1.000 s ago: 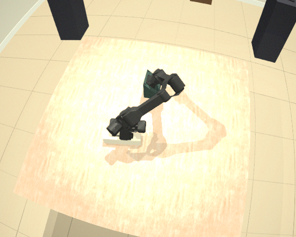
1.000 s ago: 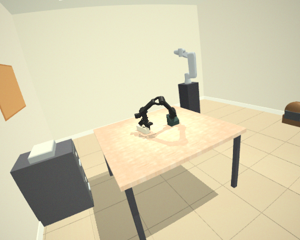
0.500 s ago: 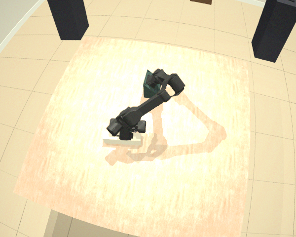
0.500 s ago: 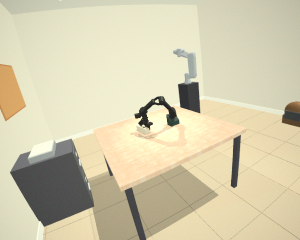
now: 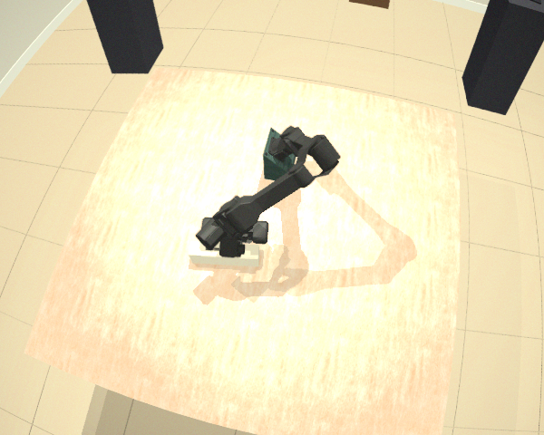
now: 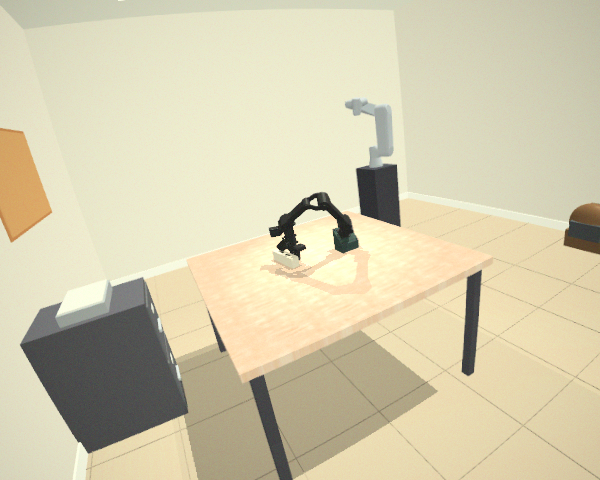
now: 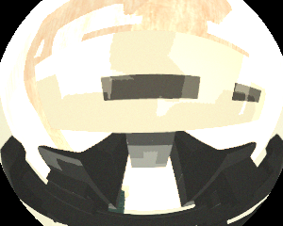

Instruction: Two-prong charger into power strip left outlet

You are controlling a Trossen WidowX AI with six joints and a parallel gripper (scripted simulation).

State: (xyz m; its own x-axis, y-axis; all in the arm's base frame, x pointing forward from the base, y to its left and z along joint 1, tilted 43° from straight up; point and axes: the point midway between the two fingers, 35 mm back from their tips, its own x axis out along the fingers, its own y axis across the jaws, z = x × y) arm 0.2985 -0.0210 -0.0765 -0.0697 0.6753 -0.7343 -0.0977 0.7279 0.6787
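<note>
My gripper tip is now 20 mm short of the dark grey charger and 10 mm below it.
</note>
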